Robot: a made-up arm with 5 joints. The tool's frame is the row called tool.
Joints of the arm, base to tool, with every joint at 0 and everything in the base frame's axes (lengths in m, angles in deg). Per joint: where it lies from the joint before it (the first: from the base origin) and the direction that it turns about. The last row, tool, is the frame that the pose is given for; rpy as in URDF.
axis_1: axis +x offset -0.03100 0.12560 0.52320
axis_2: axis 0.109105 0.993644 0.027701 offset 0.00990 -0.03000 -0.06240
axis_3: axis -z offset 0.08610 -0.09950 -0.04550
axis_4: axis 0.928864 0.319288 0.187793 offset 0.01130 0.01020 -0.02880
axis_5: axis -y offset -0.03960 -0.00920 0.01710
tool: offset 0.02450 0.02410 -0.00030 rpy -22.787 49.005 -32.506
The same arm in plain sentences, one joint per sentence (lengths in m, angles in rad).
The arm has five revolute joints in a row. What follows holds with every joint at zero, and every direction is one of the base frame's. The first joint is mounted 0.031 m along -x and 0.1256 m along +y and 0.5232 m along +z from the base frame's origin and rotates about +x. The second joint is mounted 0.0099 m along +x and 0.03 m along -y and 0.0624 m along -z from the first joint and rotates about the direction (0.109105, 0.993644, 0.027701). The third joint is mounted 0.0861 m along +x and 0.0995 m along -y and 0.0455 m along -z from the second joint and rotates about -z. The fourth joint is mounted 0.0113 m along +x and 0.0102 m along +y and 0.0288 m along -z from the third joint and rotates about the direction (0.928864, 0.319288, 0.187793). The fifth joint is mounted 0.0396 m along -x and 0.0092 m along -y and 0.0171 m along +z from the fourth joint and rotates about -y. The tool frame, which is the frame that the pose is given for, is mounted 0.0245 m along +x and 0.0241 m along +y and 0.0003 m along -z from the fifth joint; its axes are the base frame's turned by roll -0.3977, pitch 0.8553 and yaw -0.5673 rad (as in URDF: about the fixed x, then y, then z).
